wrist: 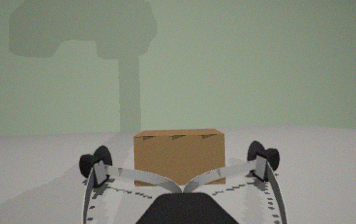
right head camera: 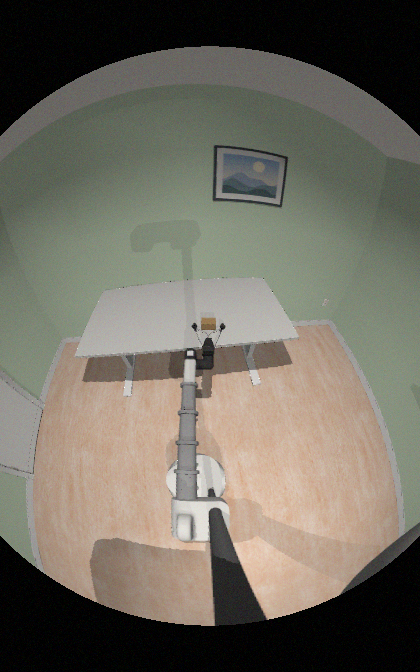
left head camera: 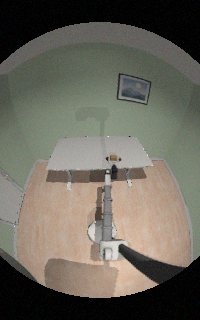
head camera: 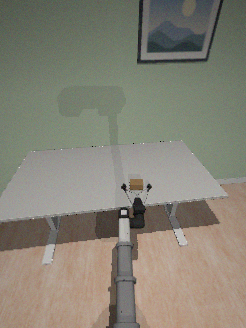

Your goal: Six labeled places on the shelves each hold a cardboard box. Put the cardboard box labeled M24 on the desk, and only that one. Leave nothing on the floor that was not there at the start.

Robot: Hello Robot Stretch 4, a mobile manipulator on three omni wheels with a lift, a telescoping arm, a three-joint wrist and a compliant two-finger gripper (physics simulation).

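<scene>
A brown cardboard box (head camera: 136, 184) (left head camera: 113, 157) (right head camera: 208, 323) (wrist: 179, 159) sits upright on the light grey desk (head camera: 65, 175) (left head camera: 70, 152) (right head camera: 135, 315) (wrist: 30, 165), right of its middle and toward the front edge. No label can be read on its visible faces. My gripper (head camera: 136, 187) (left head camera: 113, 159) (right head camera: 208, 326) (wrist: 179, 156) is open, its fingertips well apart. In the wrist view there is a gap between the box and the fingertip on each side. The shelves and their labeled places do not show in these views.
The green wall with a framed picture (head camera: 177, 30) (left head camera: 133, 89) (right head camera: 250, 175) stands behind the desk. My extended arm (head camera: 125, 280) (left head camera: 107, 215) (right head camera: 187, 430) reaches over the wooden floor to the desk's front edge. A pale panel (left head camera: 7, 200) (right head camera: 17, 430) stands at the left.
</scene>
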